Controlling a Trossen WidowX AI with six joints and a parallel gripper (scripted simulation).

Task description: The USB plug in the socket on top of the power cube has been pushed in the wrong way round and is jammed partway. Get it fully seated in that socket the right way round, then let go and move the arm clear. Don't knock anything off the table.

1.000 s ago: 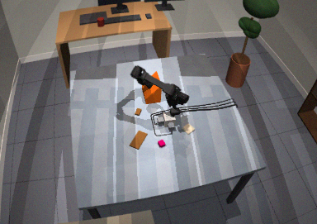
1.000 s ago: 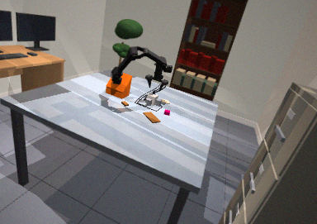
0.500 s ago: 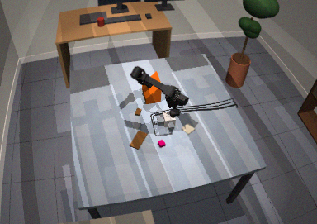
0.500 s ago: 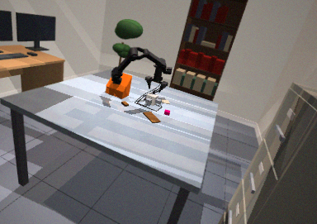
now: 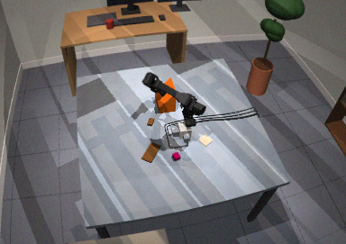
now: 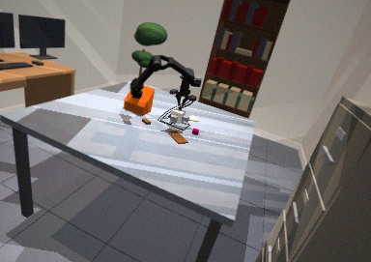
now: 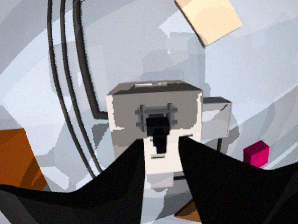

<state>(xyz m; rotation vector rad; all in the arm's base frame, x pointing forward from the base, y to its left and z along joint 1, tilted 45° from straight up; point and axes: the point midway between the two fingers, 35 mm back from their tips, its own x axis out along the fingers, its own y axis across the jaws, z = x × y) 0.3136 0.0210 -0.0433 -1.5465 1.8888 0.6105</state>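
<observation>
Now: the dark USB plug 2 cm below my gripper tip. From my gripper tip the other things lie so: magenta cube 16 cm ahead, 13 cm to the right, 9 cm below; small brown block 17 cm behind, 19 cm to the right, 10 cm below; orange plate 7 cm ahead, 27 cm to the right, 10 cm below.
</observation>
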